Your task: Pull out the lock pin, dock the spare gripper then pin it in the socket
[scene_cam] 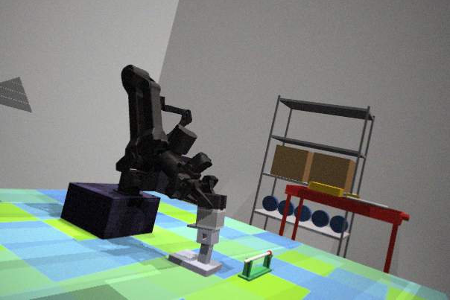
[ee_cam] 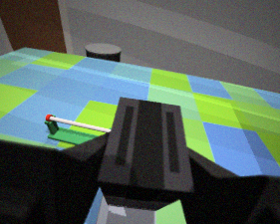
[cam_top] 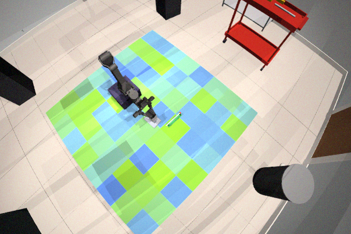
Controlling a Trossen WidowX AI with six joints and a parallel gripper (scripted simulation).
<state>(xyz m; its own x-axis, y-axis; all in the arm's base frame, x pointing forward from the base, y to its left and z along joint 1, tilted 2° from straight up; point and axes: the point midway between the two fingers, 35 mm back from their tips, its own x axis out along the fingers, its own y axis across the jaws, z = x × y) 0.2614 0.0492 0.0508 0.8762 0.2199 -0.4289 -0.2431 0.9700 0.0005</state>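
Right now the spare gripper is 10 mm behind my gripper tip and 30 mm below it. Round my gripper tip: grey mount (20 mm behind, 100 mm below); green cradle (70 mm ahead, 130 mm to the left, 130 mm below).
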